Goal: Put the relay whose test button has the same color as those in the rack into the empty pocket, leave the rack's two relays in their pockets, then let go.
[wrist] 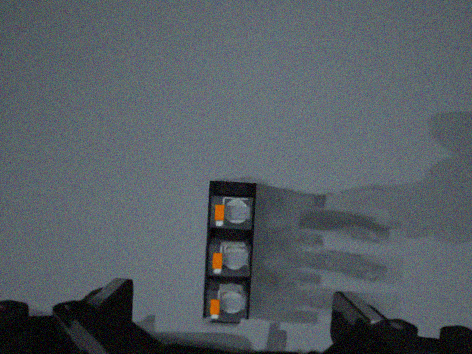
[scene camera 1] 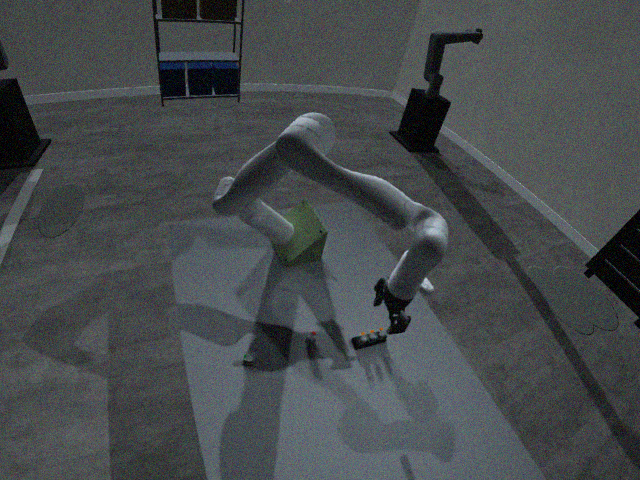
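Seen in the pictures: gripper, fingertip midpoint: (wrist: 232, 309) (scene camera 1: 382, 318); arm's base, link origin: (scene camera 1: 283, 233).
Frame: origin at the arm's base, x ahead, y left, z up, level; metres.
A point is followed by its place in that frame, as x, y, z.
Observation:
The black rack (scene camera 1: 370, 343) (wrist: 232, 188) @(0.467, 0.199, -0.022) lies on the pale mat with a relay in each of its three pockets. The end relay (wrist: 237, 210) @(0.471, 0.185, 0.002), middle relay (wrist: 234, 256) @(0.470, 0.154, 0.002) and near relay (wrist: 232, 301) @(0.469, 0.123, 0.002) each show an orange test button and sit in line in the wrist view. My gripper (scene camera 1: 387, 316) @(0.468, 0.149, 0.092) (wrist: 232, 309) @(0.468, 0.149, 0.092) is open and empty, above the rack's right end in the scene view, its fingers wide apart on either side in the wrist view. A relay with a red button (scene camera 1: 313, 334) @(0.420, -0.023, -0.002) and one with a green button (scene camera 1: 247, 358) @(0.449, -0.221, -0.002) stand left of the rack.
The pale mat (scene camera 1: 330, 413) @(0.639, -0.043, -0.045) lies under the rack and loose relays, crossed by arm shadows. The green base block (scene camera 1: 310, 235) @(0.083, 0.069, 0.059) is behind them. A shelf unit (scene camera 1: 199, 56), another arm on a black pedestal (scene camera 1: 422, 118) and a dark cabinet at the right edge stand farther off.

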